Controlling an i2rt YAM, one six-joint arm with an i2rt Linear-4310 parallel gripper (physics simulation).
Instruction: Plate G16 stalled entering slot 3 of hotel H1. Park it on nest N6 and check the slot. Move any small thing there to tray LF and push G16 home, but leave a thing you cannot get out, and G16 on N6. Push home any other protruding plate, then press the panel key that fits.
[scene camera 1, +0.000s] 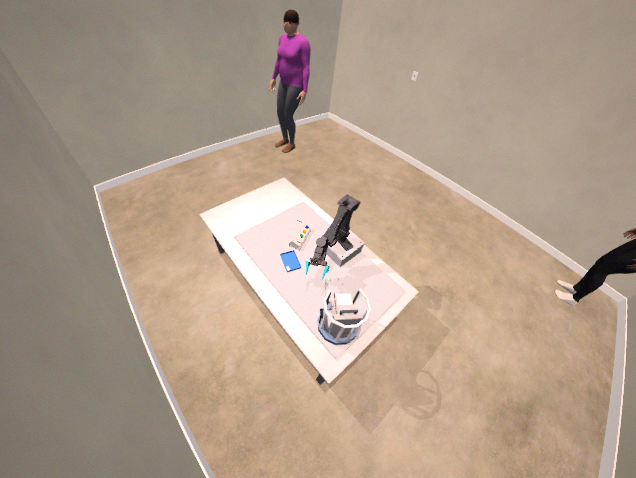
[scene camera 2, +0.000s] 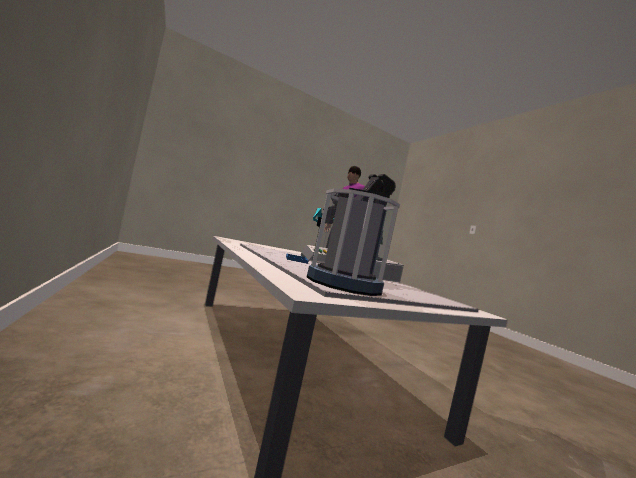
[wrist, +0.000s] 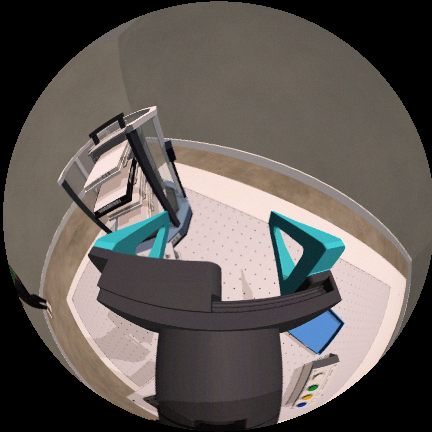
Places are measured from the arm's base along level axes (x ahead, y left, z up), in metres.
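Where they show: gripper, fingertip midpoint: (scene camera 1: 313, 276) (wrist: 218, 216); arm's base, link origin: (scene camera 1: 341, 239).
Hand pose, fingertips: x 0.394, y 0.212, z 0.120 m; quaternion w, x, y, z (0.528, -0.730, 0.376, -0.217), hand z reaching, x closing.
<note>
Things, the pixels of their top centre, and the offset from my fingertips.
- Hotel H1, top centre: (wrist: 98, 127) (scene camera 2: 363, 193) (scene camera 1: 347, 302) dx -0.022, dy +0.257, dz +0.098 m
- white top plate, top centre: (wrist: 106, 158) (scene camera 1: 344, 303) dx -0.037, dy +0.236, dz +0.030 m
- dark-edged plate, top centre: (wrist: 112, 181) dx -0.049, dy +0.215, dz -0.011 m
- Nest N6, top centre: (wrist: 149, 283) (scene camera 1: 335, 287) dx -0.129, dy +0.076, dz -0.137 m
- Blue tray LF, top centre: (wrist: 320, 327) (scene camera 2: 297, 256) (scene camera 1: 290, 260) dx -0.011, dy -0.287, dz -0.195 m
- panel, top centre: (scene camera 2: 320, 247) (scene camera 1: 300, 231) dx -0.181, dy -0.436, dz -0.129 m
My gripper (scene camera 1: 315, 274) (wrist: 218, 216) is open and empty, its teal fingers wide apart above the mat, between the hotel and the blue tray. Hotel H1 (scene camera 1: 336, 336) (scene camera 2: 352, 241) (wrist: 151, 175) stands upright at the left in the wrist view. In it show a white top plate (wrist: 107, 162), a dark-edged plate (wrist: 114, 192) below and lighter plates lower down; their labels are unreadable. Nest N6 (wrist: 171, 251) is mostly hidden behind my left finger and gripper body. Blue tray LF (scene camera 1: 290, 261) (scene camera 2: 296, 257) (wrist: 316, 331) lies flat. The panel (scene camera 1: 298, 242) (wrist: 324, 372) has green, yellow and blue keys.
The grey arm base box (scene camera 1: 345, 255) stands at the table's long edge. The hotel's upright posts and top ring surround its plates. A person in purple (scene camera 1: 293, 59) stands beyond the table; another person's legs (scene camera 1: 596, 272) show at the right.
</note>
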